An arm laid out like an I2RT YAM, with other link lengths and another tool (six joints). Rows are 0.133 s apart.
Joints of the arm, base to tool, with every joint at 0 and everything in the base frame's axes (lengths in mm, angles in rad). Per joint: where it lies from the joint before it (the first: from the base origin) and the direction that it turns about. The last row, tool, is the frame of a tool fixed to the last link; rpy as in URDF.
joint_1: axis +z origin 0 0 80.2
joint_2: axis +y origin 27 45.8 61.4
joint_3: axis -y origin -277.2 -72.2 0
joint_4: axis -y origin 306.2 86 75
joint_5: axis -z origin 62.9 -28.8 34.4
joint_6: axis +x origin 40.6 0 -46.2
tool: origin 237 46 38 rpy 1.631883 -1.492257 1.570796
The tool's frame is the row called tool.
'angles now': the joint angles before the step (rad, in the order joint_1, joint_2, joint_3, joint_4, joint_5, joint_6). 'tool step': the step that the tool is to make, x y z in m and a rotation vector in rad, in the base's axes. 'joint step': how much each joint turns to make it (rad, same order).
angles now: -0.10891, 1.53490, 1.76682, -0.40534, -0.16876, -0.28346
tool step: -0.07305, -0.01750, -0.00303, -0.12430, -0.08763, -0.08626
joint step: -0.00174, -0.31670, -0.34711, 0.11903, 0.09853, -0.10277
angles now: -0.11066, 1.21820, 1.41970, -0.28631, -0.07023, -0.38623
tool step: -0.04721, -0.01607, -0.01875, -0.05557, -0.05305, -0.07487
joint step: -0.00249, -0.22076, -0.24880, 0.08552, 0.07503, -0.04517
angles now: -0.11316, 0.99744, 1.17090, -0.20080, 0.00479, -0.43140
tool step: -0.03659, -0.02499, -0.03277, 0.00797, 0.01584, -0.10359
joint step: 0.00076, -0.16928, -0.16450, -0.02200, 0.10407, 0.00989
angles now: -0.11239, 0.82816, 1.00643, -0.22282, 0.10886, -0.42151
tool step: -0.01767, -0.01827, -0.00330, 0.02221, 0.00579, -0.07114
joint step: 0.00041, -0.05820, -0.02087, -0.04920, 0.07039, 0.02526
